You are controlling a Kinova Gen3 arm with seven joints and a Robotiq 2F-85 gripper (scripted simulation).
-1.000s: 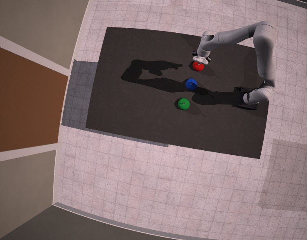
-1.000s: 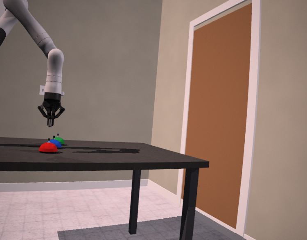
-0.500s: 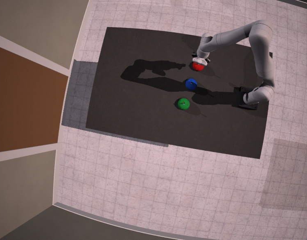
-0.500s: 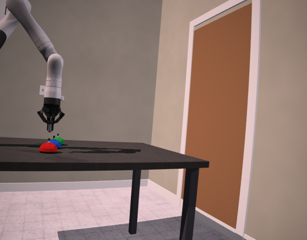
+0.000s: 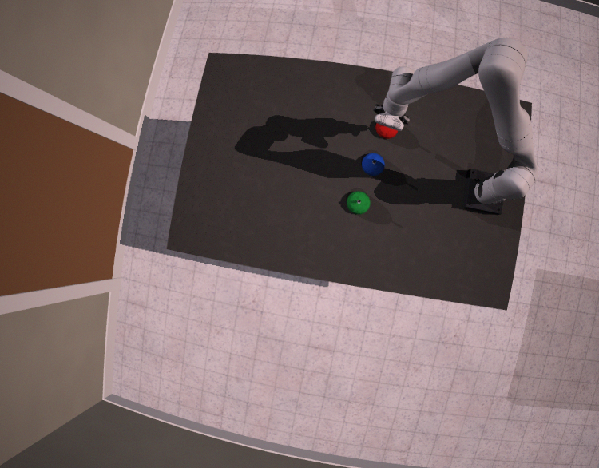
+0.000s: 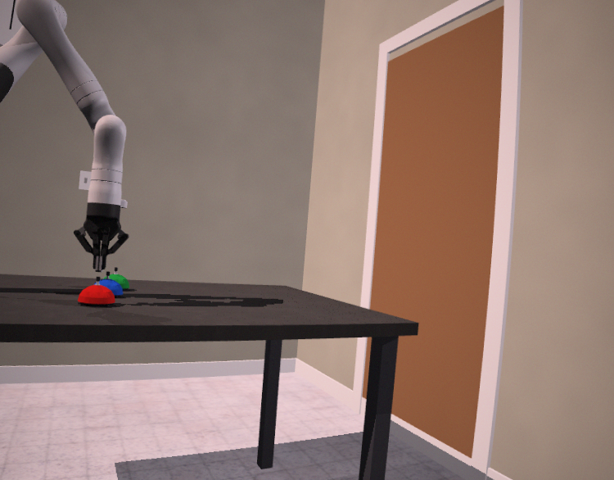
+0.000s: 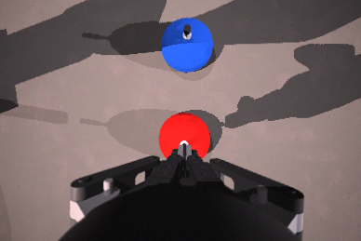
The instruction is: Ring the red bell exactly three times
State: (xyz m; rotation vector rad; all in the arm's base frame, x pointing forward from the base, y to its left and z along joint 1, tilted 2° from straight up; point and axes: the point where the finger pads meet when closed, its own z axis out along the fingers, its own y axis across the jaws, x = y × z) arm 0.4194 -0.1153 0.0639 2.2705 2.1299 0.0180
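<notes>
Right now my hand is 60 mm above the red bell. Round my hand: blue bell: 150 mm to the left, 60 mm below, 10 mm ahead; green bell: 300 mm to the left, 60 mm below, 20 mm ahead.
</notes>
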